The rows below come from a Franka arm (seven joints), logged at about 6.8 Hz.
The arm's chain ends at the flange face. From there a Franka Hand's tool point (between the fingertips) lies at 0.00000 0.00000 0.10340 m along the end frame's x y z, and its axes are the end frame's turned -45 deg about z.
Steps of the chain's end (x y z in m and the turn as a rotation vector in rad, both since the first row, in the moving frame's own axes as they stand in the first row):
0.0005 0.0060 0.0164 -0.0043 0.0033 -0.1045
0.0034 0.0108 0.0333 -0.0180 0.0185 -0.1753
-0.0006 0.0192 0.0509 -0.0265 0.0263 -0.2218
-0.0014 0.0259 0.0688 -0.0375 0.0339 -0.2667
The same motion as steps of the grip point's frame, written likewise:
-0.0039 0.0052 0.0164 -0.0054 -0.0007 -0.1045
-0.0050 0.0127 0.0333 -0.0258 0.0004 -0.1753
-0.0136 0.0170 0.0508 -0.0373 -0.0001 -0.2218
-0.0189 0.0225 0.0687 -0.0505 -0.0025 -0.2667

